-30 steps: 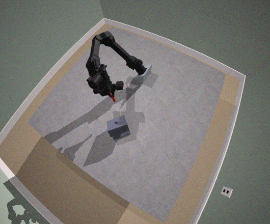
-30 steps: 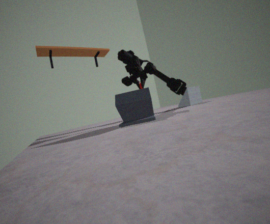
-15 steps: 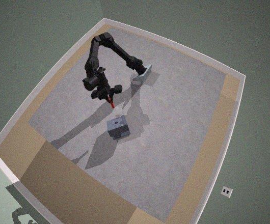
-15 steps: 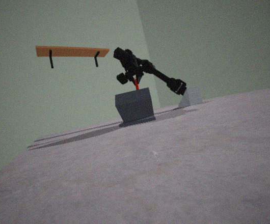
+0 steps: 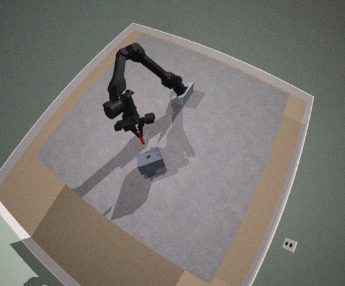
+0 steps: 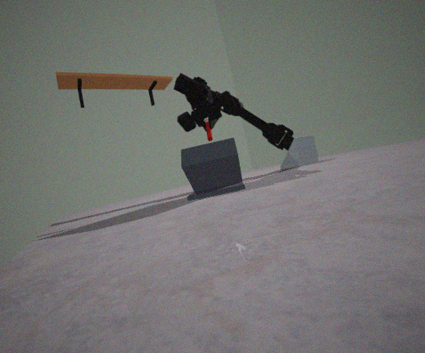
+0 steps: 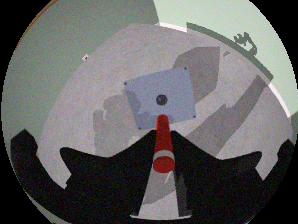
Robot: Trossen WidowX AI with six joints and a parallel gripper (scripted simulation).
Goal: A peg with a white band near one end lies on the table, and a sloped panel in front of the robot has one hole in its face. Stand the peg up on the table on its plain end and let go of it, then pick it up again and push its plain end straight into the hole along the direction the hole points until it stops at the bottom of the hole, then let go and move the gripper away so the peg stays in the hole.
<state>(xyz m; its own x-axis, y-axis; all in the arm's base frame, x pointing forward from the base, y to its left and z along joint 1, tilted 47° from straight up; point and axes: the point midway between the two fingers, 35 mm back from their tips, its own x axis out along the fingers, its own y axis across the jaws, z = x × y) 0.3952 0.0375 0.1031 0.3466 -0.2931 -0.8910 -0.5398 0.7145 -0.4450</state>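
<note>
The sloped panel lies 11 cm below my gripper tip, 7 cm to the left of it and 7 cm ahead of it. Also, from my gripper tip: red peg: 1 cm to the right, 1 cm behind, 1 cm above.
</note>
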